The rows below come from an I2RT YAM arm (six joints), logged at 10 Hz.
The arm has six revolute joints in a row. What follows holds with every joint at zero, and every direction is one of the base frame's.
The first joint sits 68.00 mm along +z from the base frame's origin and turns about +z.
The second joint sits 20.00 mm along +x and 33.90 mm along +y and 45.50 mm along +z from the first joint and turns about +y.
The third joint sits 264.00 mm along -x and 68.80 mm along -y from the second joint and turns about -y.
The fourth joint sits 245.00 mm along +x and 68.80 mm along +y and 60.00 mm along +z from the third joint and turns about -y.
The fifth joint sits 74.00 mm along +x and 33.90 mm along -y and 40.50 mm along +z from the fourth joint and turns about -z.
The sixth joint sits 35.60 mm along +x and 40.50 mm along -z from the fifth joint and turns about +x.
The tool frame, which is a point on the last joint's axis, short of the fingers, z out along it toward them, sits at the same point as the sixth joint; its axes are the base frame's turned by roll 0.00, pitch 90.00 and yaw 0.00 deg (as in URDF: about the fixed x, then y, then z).
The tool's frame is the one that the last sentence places.
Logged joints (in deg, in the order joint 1, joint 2, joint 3, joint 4, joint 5, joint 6), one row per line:
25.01 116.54 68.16 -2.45 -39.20 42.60
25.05 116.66 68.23 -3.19 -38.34 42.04
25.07 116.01 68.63 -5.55 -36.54 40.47
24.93 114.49 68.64 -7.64 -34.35 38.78
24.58 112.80 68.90 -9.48 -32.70 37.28
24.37 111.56 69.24 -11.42 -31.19 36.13
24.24 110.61 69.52 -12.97 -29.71 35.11
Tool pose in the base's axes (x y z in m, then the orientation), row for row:
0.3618 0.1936 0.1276 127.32 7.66 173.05
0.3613 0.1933 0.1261 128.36 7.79 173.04
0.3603 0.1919 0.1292 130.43 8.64 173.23
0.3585 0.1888 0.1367 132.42 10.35 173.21
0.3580 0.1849 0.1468 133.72 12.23 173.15
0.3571 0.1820 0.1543 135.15 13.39 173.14
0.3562 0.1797 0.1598 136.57 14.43 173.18
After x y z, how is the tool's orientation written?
As angles about the fixed x, y, z axes (roll, pitch, yaw), in degrees.
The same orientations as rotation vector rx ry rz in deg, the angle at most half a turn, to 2 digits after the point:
4.20 152.67 74.81
4.26 153.26 73.37
3.73 154.01 70.28
2.98 153.89 66.86
2.15 153.13 64.28
1.75 152.98 61.88
1.40 152.90 59.56

